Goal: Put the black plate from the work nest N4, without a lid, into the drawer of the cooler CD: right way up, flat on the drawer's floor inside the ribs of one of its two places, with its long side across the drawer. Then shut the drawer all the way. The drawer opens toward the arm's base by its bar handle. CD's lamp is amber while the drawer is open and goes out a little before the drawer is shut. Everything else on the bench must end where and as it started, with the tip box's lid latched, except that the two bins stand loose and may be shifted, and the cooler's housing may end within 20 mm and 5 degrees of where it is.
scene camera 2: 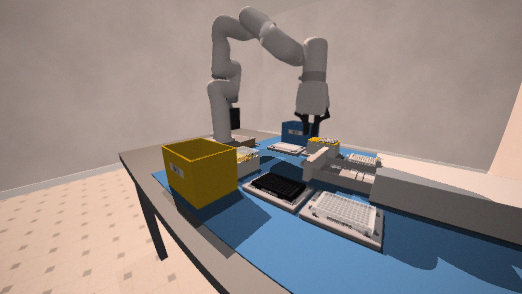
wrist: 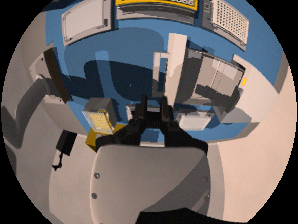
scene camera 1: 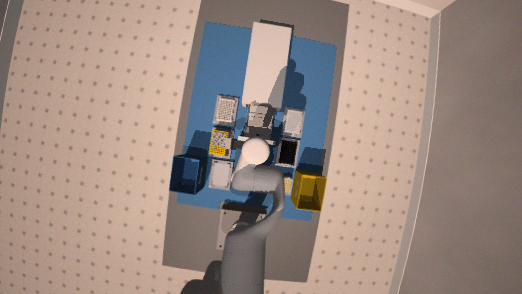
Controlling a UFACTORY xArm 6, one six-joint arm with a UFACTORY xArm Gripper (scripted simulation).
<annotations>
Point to a yellow bin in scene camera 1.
311, 197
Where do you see a cooler CD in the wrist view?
255, 93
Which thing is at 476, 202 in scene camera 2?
A cooler CD.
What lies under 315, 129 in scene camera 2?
My gripper.
</annotations>
